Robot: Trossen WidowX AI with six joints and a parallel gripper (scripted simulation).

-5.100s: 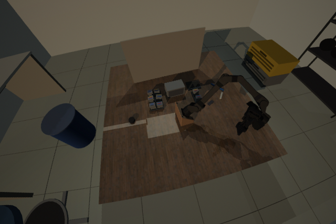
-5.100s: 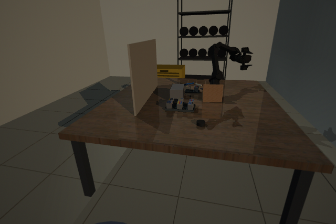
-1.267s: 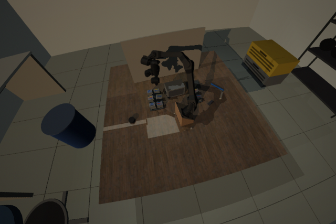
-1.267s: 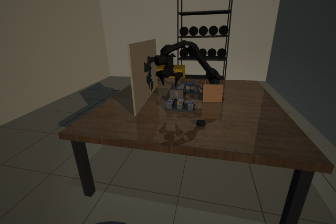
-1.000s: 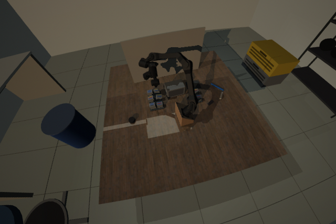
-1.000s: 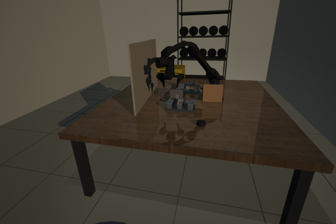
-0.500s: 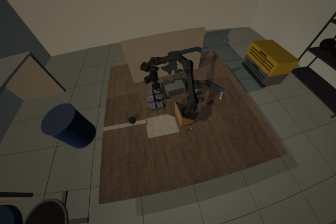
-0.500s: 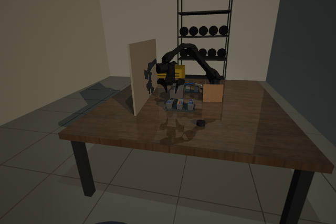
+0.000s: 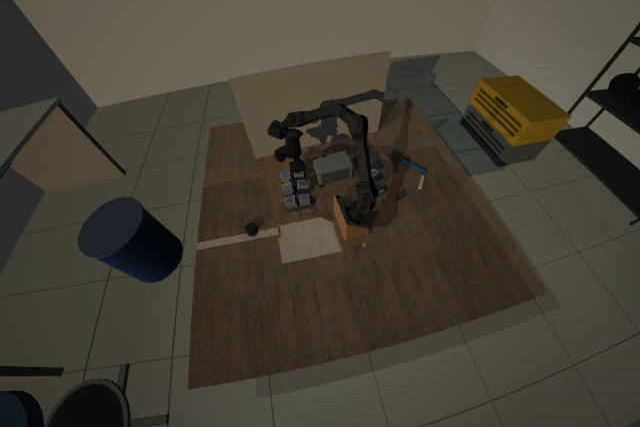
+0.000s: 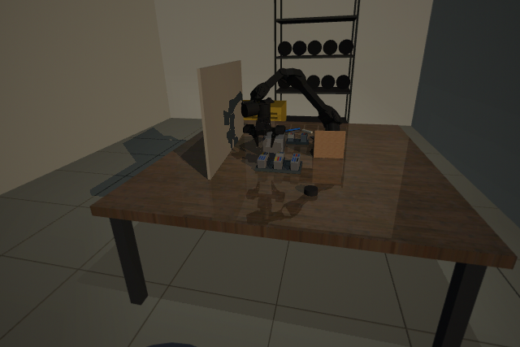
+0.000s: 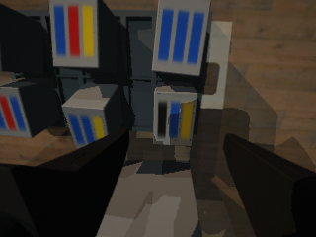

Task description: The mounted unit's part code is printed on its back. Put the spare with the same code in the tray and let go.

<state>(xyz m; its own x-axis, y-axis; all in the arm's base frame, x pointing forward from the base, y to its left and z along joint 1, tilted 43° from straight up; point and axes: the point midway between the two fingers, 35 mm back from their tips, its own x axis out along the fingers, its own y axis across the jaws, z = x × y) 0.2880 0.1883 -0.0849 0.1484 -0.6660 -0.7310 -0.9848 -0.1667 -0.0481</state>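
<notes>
My gripper tip is now 40 mm above the grey spare cube. Also, from my gripper tip: white panel (230 mm ahead, 130 mm to the right, 140 mm above); grey mounted unit (10 mm behind, 160 mm to the right, 30 mm below); black puck (250 mm behind, 220 mm to the left, 80 mm below).
</notes>
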